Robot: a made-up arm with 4 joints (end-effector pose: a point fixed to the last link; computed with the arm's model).
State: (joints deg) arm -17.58 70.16 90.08 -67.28
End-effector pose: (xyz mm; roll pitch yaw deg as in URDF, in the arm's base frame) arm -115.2 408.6 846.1 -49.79 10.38 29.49
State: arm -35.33 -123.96 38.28 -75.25
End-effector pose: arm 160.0 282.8 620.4 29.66 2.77 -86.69
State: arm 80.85 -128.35 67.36 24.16
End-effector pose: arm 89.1 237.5 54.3 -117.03 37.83 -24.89
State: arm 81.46 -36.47 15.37 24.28
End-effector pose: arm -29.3 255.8 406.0 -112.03 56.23 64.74
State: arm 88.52 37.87 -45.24 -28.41
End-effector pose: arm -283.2 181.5 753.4 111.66 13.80 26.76
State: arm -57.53 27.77 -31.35 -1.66
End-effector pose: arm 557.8 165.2 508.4 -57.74 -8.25 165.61
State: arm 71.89 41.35 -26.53 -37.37
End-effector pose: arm -128.3 123.9 781.5 136.40 17.78 50.12
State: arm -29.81 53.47 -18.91 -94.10
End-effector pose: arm 507.5 19.6 766.3 -153.22 10.14 55.20
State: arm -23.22 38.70 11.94 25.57
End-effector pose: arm 134.5 173.2 695.7 -61.50 -18.78 136.30
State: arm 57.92 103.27 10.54 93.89
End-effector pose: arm 4.2 70.1 348.0 -81.55 42.53 -133.89
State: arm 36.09 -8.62 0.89 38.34
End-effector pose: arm -9.8 210.4 651.1 -41.41 33.87 147.22
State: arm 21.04 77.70 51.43 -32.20
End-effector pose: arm -106.1 292.3 547.3 -118.77 -39.48 89.81
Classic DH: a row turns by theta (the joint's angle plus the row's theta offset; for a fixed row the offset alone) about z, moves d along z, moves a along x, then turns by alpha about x. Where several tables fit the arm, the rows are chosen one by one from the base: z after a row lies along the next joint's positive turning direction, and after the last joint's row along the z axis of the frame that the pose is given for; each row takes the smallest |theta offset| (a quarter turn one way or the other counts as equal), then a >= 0, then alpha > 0; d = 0 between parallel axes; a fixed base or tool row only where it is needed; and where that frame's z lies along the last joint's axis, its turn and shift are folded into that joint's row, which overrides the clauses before.
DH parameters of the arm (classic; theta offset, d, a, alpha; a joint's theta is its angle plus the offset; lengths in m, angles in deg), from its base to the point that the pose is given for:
base (fixed): 0 0.481 0.167 90
joint 1: -88.71 -0.1784 -0.1342 -67.93
joint 2: -81.51 -0.1095 -0.4065 -72.18
joint 3: 66.45 -0.1297 -0.0324 -89.12
joint 4: -33.62 -0.4264 0.0925 -116.97
tool (fixed): -29.44 -0.067 0 0

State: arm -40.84 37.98 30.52 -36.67
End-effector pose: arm 183.9 202.7 672.3 -63.04 17.06 90.90
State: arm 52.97 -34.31 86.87 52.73
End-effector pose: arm -47.4 611.3 170.7 -84.84 -15.54 82.69
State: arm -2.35 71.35 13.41 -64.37
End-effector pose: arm 170.7 75.5 666.6 -131.50 -12.99 61.16
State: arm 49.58 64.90 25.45 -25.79
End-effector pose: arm -12.2 188.0 499.7 -161.94 -6.03 100.06
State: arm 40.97 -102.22 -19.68 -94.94
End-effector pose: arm 428.1 279.3 596.4 57.10 26.26 -72.43
